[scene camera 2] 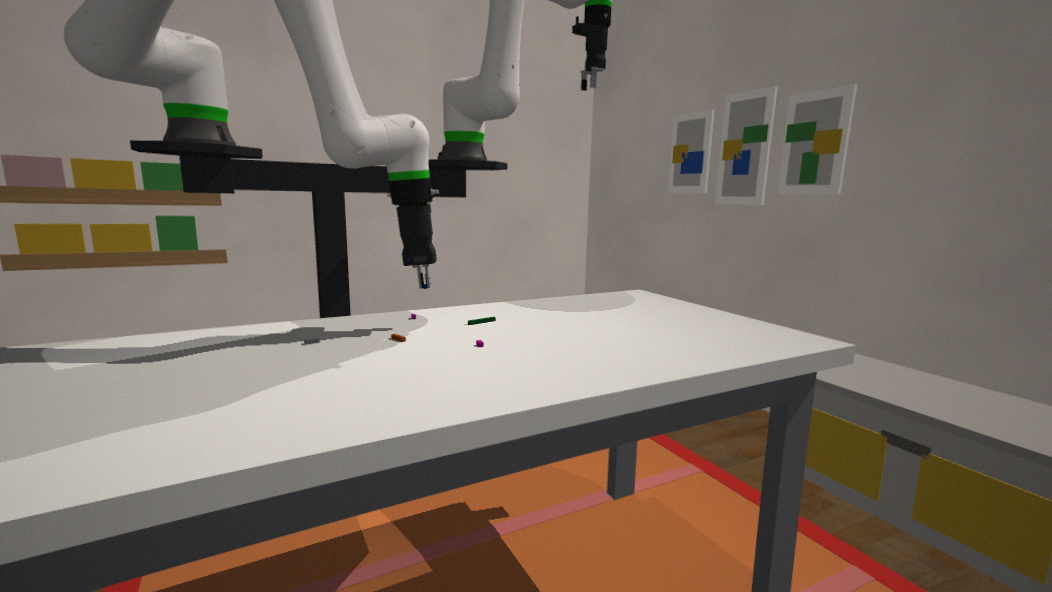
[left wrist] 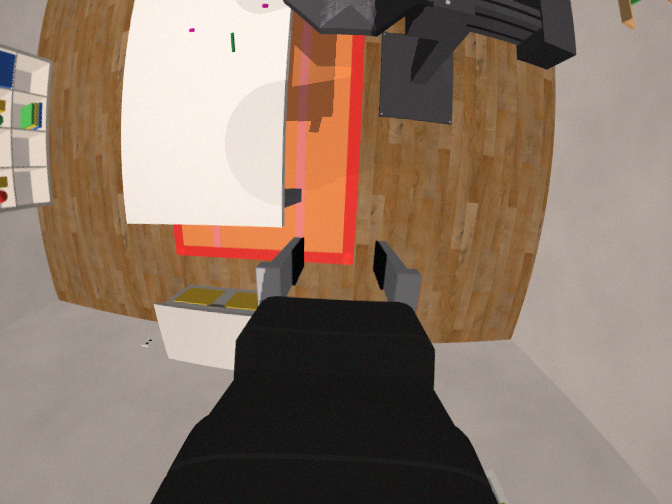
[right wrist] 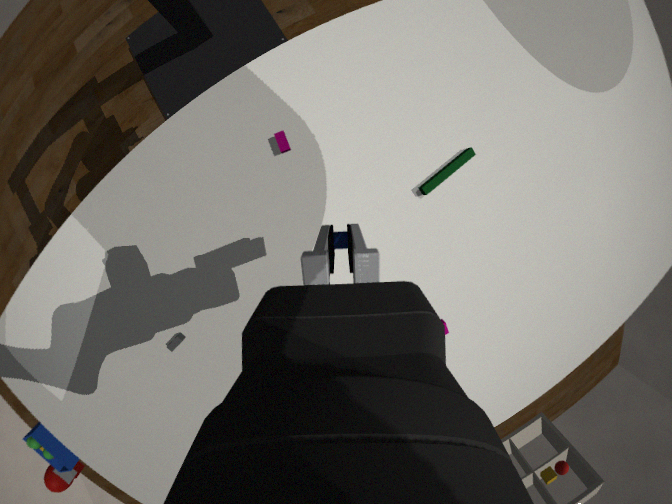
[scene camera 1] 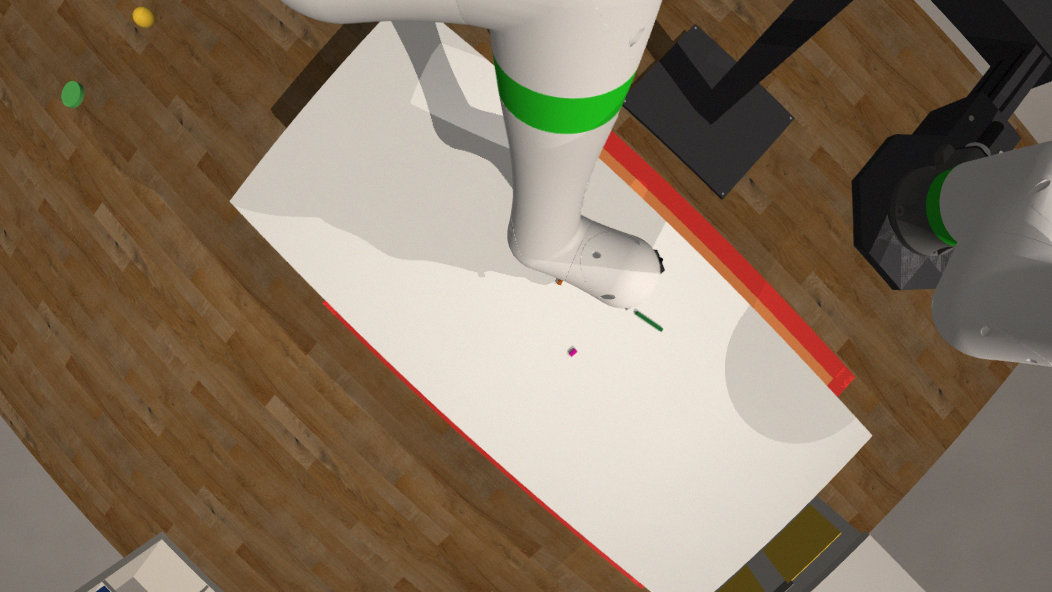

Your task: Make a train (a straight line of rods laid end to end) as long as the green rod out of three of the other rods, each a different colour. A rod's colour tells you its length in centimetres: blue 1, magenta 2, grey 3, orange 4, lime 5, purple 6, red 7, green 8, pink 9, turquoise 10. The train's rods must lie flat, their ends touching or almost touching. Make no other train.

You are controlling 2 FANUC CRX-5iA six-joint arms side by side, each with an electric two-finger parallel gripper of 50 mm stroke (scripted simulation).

Labels:
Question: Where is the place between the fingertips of my left gripper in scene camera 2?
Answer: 588, 88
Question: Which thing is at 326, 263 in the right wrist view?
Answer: My right gripper.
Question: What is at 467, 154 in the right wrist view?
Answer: A green rod.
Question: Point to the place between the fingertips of my left gripper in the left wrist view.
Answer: At 339, 253

